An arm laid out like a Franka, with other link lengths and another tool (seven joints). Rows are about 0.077 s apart.
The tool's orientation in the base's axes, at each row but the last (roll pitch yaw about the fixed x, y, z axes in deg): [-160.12 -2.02 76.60]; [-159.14 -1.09 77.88]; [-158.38 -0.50 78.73]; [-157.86 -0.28 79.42]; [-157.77 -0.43 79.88]
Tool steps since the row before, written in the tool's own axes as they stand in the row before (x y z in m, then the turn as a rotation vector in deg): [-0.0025 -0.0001 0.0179 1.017 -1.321 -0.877]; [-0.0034 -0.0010 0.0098 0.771 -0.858 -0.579]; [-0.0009 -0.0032 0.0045 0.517 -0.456 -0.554]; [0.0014 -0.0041 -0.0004 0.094 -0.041 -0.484]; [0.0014 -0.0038 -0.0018 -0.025 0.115 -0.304]
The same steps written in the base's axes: [-0.0065 -0.0004 -0.0169 -0.693 1.164 1.309]; [-0.0050 -0.0022 -0.0089 -0.424 0.863 0.861]; [-0.0047 0.0000 -0.0030 -0.116 0.544 0.688]; [-0.0033 0.0020 0.0019 0.159 0.064 0.464]; [-0.0026 0.0019 0.0031 0.213 -0.065 0.238]
